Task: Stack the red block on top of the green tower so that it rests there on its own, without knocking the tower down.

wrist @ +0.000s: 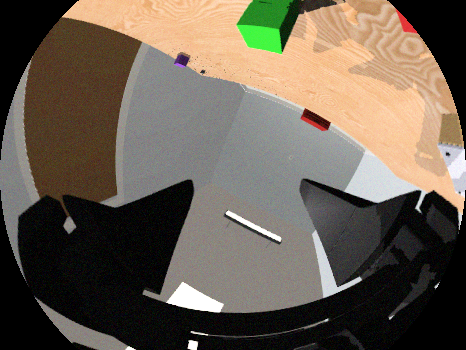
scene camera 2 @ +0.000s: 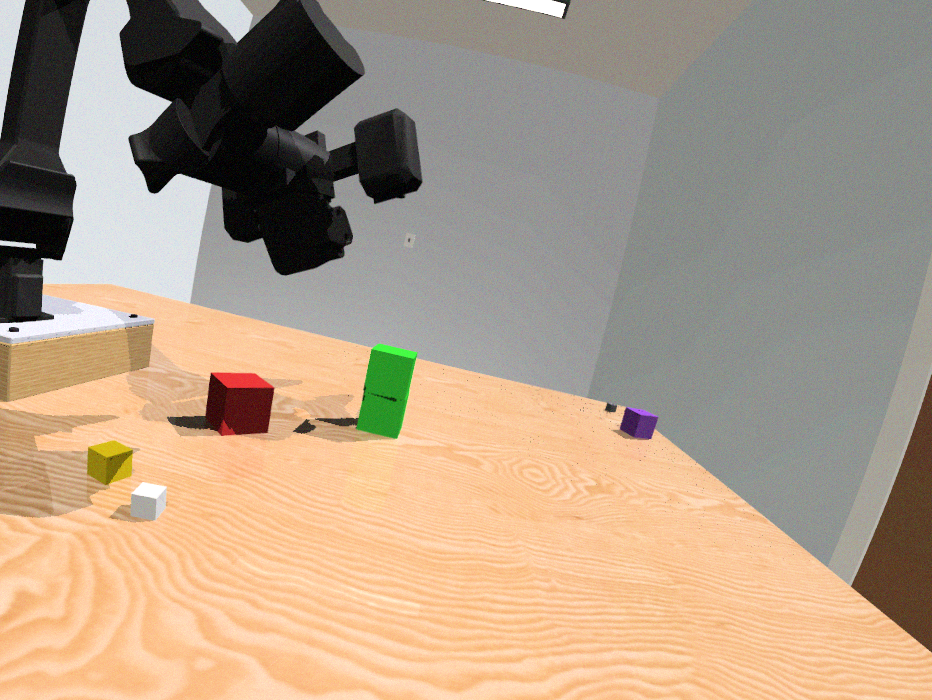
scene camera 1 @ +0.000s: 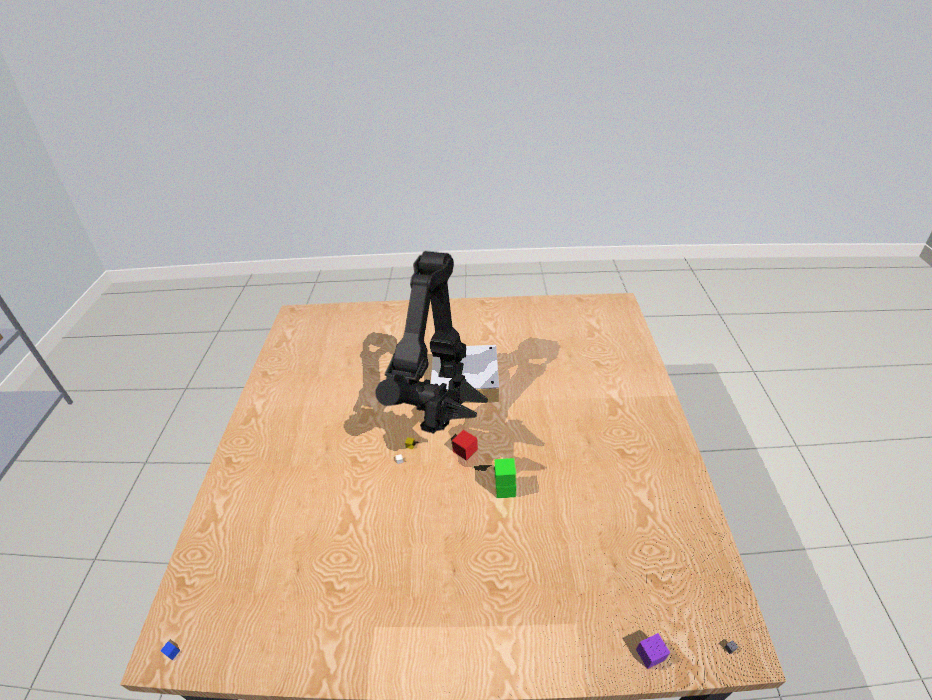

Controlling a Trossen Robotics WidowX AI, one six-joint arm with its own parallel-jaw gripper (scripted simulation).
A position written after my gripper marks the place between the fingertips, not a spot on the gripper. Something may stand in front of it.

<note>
My gripper (scene camera 2: 365, 204) is open and holds nothing. I also see a red block (scene camera 2: 238, 403), a small yellow block (scene camera 2: 109, 462), a purple block (scene camera 2: 638, 423) and a small white block (scene camera 2: 148, 501).
My gripper shows as well in the wrist view (wrist: 248, 185) and in scene camera 1 (scene camera 1: 482, 407). The wrist view misses the small yellow block: it is out of frame. The wrist view misses the small white block: it is out of frame.
</note>
